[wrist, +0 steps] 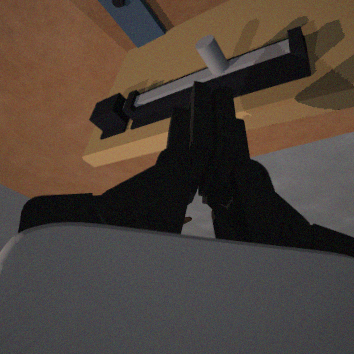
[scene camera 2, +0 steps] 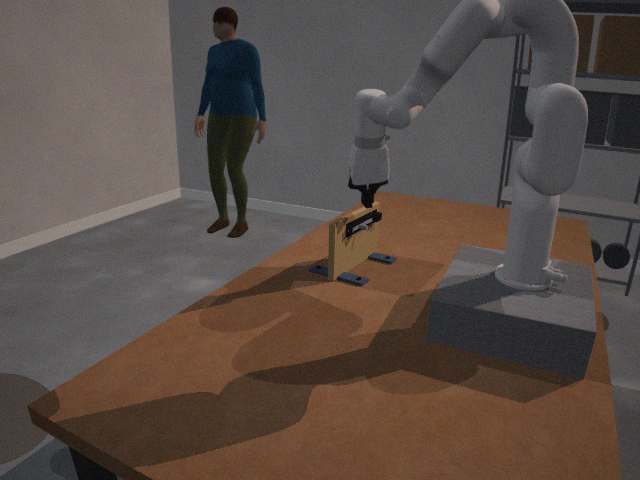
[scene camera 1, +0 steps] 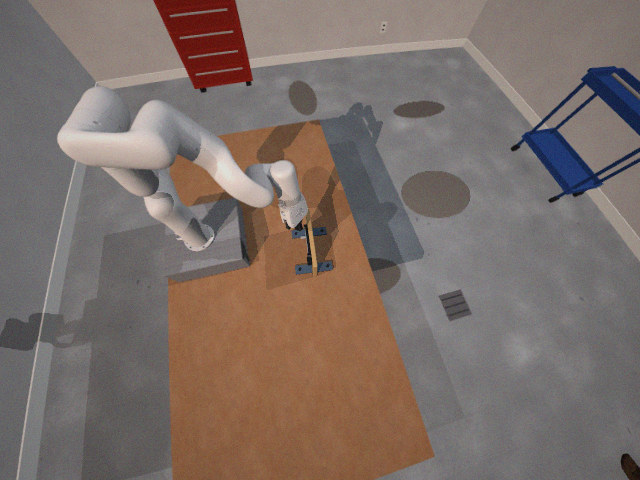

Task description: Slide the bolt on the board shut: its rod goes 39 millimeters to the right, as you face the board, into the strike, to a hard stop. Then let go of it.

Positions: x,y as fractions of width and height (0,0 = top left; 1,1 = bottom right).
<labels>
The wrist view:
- my gripper: 0.58,0.31
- tan board: 0.45,0.16
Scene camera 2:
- my gripper: 0.57,0.43
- tan board: 0.54,0.53
</labels>
